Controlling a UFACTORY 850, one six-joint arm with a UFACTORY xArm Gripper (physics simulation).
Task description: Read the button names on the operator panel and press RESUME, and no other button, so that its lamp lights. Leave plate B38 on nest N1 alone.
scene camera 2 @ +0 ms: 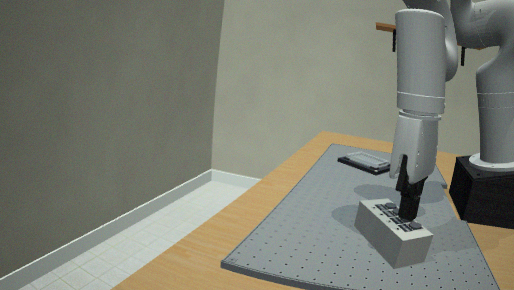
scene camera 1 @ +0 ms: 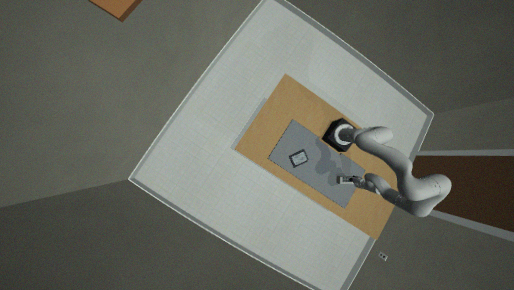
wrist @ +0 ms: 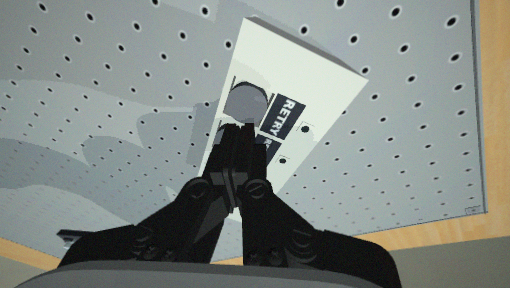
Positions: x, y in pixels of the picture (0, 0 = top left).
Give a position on an operator panel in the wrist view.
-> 308, 89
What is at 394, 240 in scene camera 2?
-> An operator panel.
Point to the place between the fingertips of my gripper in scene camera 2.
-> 406, 217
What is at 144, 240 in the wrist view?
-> My gripper.
